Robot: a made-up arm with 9 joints. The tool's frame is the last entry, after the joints.
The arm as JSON. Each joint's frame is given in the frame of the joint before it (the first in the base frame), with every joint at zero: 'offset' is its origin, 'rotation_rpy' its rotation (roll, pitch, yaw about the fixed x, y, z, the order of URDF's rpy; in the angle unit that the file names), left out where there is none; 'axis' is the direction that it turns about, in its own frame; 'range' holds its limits. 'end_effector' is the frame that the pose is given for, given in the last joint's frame.
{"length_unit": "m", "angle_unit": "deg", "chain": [
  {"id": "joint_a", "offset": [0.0, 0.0, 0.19], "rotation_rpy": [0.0, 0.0, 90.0], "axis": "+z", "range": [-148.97, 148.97]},
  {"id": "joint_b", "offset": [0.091, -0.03, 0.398], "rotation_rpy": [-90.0, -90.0, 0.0], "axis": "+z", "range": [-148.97, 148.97]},
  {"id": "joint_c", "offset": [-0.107, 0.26, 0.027], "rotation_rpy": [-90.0, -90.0, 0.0], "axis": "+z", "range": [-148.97, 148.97]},
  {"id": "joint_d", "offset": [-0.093, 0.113, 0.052], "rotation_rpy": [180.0, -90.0, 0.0], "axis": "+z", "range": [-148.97, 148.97]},
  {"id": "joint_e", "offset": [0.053, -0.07, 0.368], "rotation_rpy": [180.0, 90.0, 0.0], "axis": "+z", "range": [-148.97, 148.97]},
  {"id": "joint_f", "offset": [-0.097, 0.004, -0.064], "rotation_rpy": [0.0, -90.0, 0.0], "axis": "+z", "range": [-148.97, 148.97]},
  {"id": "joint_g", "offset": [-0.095, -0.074, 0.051], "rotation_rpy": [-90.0, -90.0, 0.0], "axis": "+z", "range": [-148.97, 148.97]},
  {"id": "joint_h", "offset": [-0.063, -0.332, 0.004], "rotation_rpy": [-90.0, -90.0, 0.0], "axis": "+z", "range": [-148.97, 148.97]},
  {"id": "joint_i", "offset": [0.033, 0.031, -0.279], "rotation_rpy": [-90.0, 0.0, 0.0], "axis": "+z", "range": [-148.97, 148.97]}
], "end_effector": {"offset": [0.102, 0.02, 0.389], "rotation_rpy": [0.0, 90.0, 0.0]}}
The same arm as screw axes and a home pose.
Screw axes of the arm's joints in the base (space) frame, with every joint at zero. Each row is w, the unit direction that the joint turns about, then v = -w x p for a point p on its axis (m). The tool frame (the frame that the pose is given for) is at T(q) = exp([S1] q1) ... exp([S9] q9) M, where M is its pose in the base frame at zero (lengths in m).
S1 = (0, 0, 1, 0, 0, 0)
S2 = (-1, 0, 0, 0, -0.588, 0.091)
S3 = (0, 1, 0, -0.481, 0, 0.003)
S4 = (-1, 0, 0, 0, -0.594, 0.403)
S5 = (0, -1, 0, 0.664, 0, 0.272)
S6 = (-1, 0, 0, 0, -0.668, 0.52)
S7 = (0, 0, 1, 0.615, 0.42, 0)
S8 = (0, -1, 0, 0.598, 0, 0.357)
S9 = (-1, 0, 0, 0, -0.631, 1.226)
M: xyz -0.777 1.246 0.733 (m) quaternion w x y z 1 0 0 0
Joint limits (rad, base to tool): -2.6..2.6 -2.6..2.6 -2.6..2.6 -2.6..2.6 -2.6..2.6 -2.6..2.6 -2.6..2.6 -2.6..2.6 -2.6..2.6

